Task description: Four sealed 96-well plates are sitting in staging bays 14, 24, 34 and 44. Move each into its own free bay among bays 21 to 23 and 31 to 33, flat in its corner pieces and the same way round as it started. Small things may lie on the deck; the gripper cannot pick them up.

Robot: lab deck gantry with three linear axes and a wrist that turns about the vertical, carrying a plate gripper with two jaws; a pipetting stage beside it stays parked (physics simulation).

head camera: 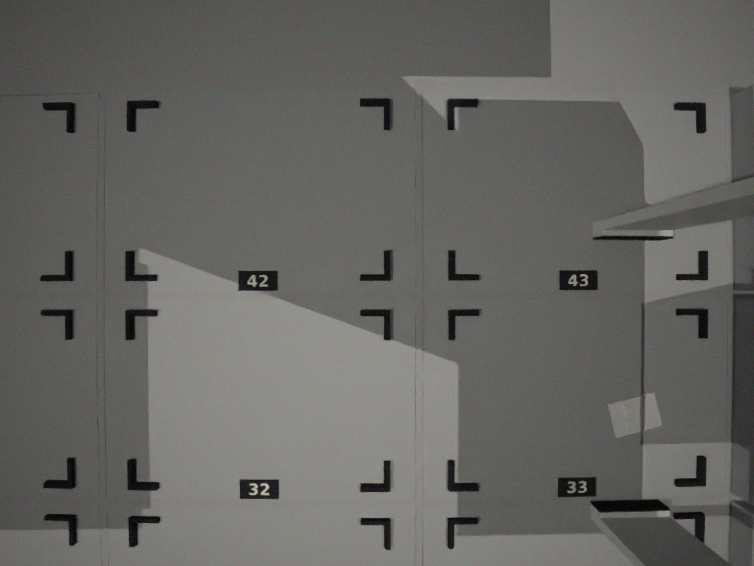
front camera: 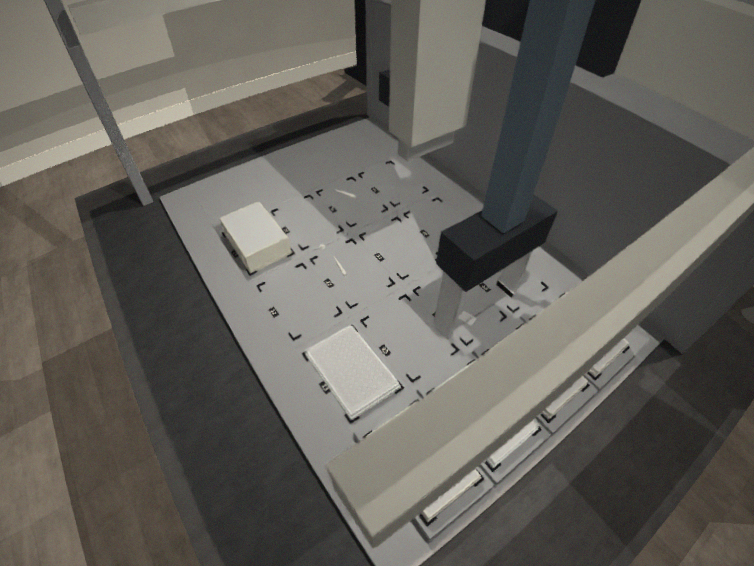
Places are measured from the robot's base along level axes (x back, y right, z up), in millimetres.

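Where they show: gripper, fingertip midpoint: (head camera: 626, 371) (front camera: 475, 309); robot's base, origin of the base link: (front camera: 224, 233).
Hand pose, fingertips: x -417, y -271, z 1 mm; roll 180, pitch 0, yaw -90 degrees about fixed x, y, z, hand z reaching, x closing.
Things, the pixels of their top centre, and the offset from my fingertips. "*": a spot on its surface instead.
- bay 14 plate, middle of its top: (front camera: 423, 455) dz +28, dx -139, dy +228 mm
- bay 24 plate, middle of its top: (front camera: 485, 407) dz +28, dx -139, dy +121 mm
- bay 34 plate, middle of its top: (front camera: 537, 365) dz +28, dx -139, dy +14 mm
- bay 44 plate, middle of its top: (front camera: 582, 329) dz +28, dx -139, dy -93 mm
- pale plate, middle of its top: (front camera: 351, 366) dz +14, dx +25, dy +228 mm
- cream box, middle of its top: (front camera: 252, 227) dz +41, dx +353, dy +228 mm
- thin square, surface spot: (head camera: 634, 415) (front camera: 467, 317) * dz +0, dx -4, dy +23 mm
- bay 22, surface spot: (front camera: 339, 265) * dz +4, dx +210, dy +133 mm
- bay 31, surface spot: (front camera: 345, 193) * dz +4, dx +376, dy +14 mm
- small disc, middle of its top: (front camera: 322, 245) dz +3, dx +271, dy +132 mm
Four pale sealed plates sit in the staging bays at the front right in the front view, partly hidden by the beam: bay 14 plate (front camera: 451, 494), bay 24 plate (front camera: 514, 443), bay 34 plate (front camera: 566, 397) and bay 44 plate (front camera: 610, 357). My gripper (front camera: 478, 307) (head camera: 631, 371) is open, with nothing between its jaws. It hangs above the right part of bays 33 and 43, left of the staging bays in the head view. No plate shows in bays 21 to 23 or 31 to 33.
Another pale plate (front camera: 353, 371) sits in bay 13. A cream box (front camera: 255, 234) stands in bay 11. A thin square (front camera: 467, 318) (head camera: 634, 415) lies in bay 33. Slim pale sticks lie in bay 22 (front camera: 339, 265) and bay 31 (front camera: 345, 193). A small disc (front camera: 322, 246) lies between bays 21 and 22.
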